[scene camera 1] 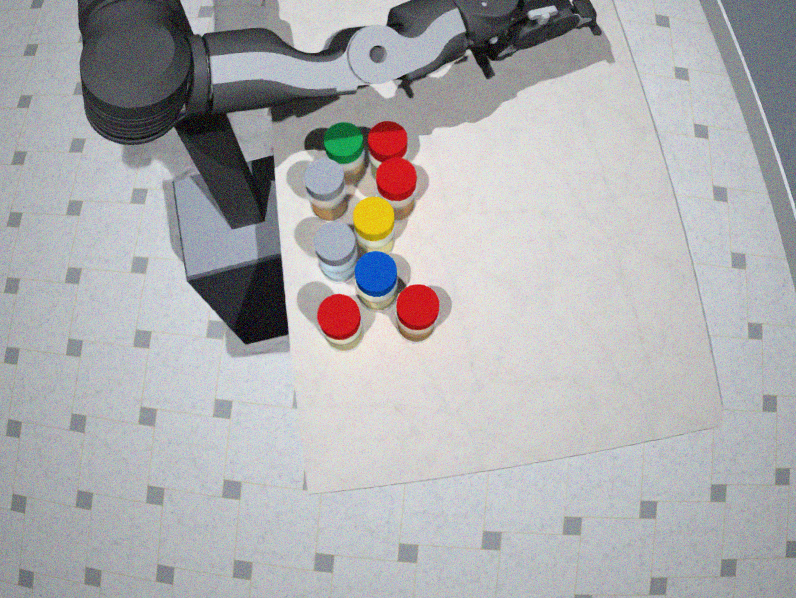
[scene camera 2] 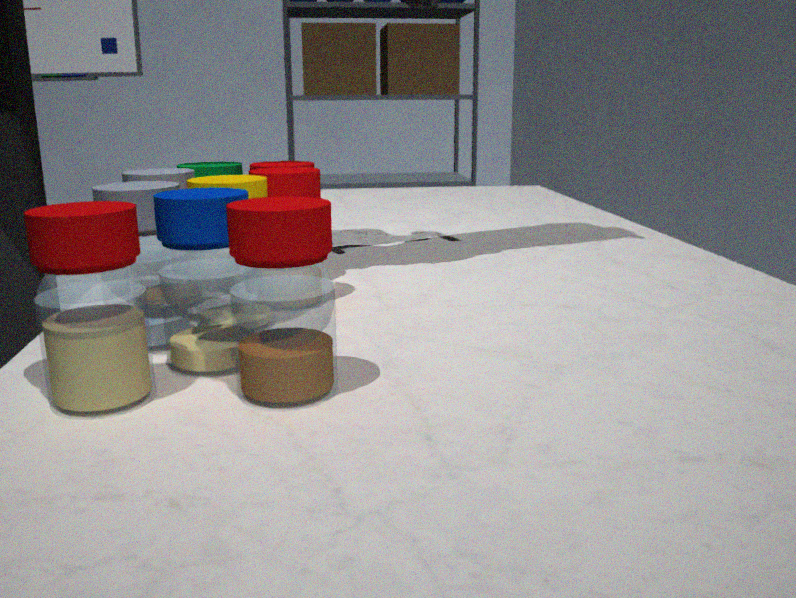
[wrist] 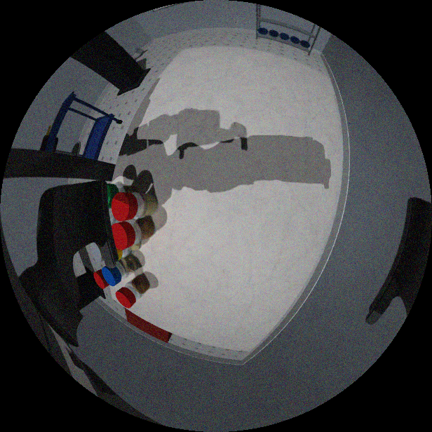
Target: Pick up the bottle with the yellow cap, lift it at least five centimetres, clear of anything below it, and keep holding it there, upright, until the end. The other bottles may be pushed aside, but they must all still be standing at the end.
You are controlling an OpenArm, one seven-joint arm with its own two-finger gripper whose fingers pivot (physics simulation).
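The yellow-capped bottle point(scene camera 1: 373, 218) point(scene camera 2: 226, 182) point(wrist: 119, 254) stands upright amid the group, largely hidden in the second scene view and the wrist view. Close around it stand a blue-capped bottle point(scene camera 1: 375, 274) point(scene camera 2: 200, 217) point(wrist: 111, 275), a grey-capped bottle point(scene camera 1: 335, 242) and a red-capped bottle point(scene camera 1: 396, 178) point(wrist: 123, 235). My gripper point(scene camera 1: 543, 52) point(wrist: 227, 253) is open and empty, raised above the table at the top right of the first scene view, well apart from the bottles. The gripper does not show in the second scene view.
Also upright are a green-capped bottle point(scene camera 1: 343, 142), another grey-capped bottle point(scene camera 1: 324, 178) and red-capped bottles point(scene camera 1: 387, 140) point(scene camera 1: 339, 316) point(scene camera 1: 417, 306). My forearm point(scene camera 1: 283, 67) passes above the green one in the first scene view. The table point(scene camera 1: 546, 289) extends right of the group. A shelf rack point(scene camera 2: 476, 128) stands behind.
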